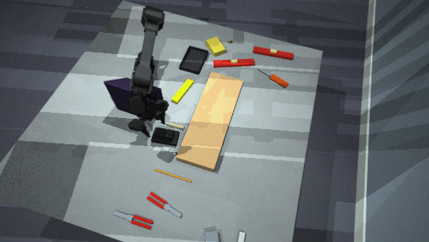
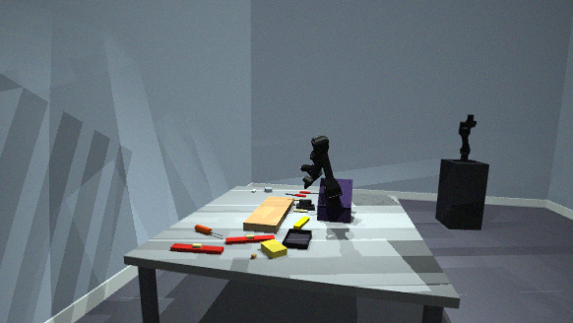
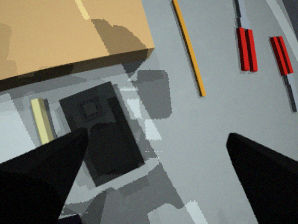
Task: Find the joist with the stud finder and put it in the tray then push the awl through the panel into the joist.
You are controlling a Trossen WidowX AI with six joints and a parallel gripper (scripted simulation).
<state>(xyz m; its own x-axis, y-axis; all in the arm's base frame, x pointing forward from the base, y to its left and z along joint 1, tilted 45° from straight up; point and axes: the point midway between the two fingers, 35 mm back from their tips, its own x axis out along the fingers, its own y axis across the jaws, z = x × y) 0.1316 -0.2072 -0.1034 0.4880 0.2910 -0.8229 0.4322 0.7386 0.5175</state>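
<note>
Right now my gripper tip is 30 mm short of the stud finder, 40 mm to the right of it and 100 mm above it. From my gripper tip the other things lie so: awl 10 mm ahead, 110 mm to the left, 140 mm below; then pencil 90 mm ahead, 140 mm to the right, 140 mm below; then yellow bar 30 mm ahead, 320 mm to the left, 130 mm below.
</note>
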